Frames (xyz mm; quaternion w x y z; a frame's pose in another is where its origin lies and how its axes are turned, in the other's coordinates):
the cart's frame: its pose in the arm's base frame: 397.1 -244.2 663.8 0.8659 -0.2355 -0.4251 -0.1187
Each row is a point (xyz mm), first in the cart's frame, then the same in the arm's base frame.
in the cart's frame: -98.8 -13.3 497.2
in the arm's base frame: -6.8 -2.2 852.0
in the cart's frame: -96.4 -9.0 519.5
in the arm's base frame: -18.8 12.9 864.3
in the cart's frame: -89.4 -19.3 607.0
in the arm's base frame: -78.2 48.5 919.2
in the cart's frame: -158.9 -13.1 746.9
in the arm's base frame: -213.3 125.3 936.1
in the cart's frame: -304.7 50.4 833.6
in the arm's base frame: -335.5 224.9 846.9
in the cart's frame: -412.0 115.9 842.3
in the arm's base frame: -380.3 286.3 746.4
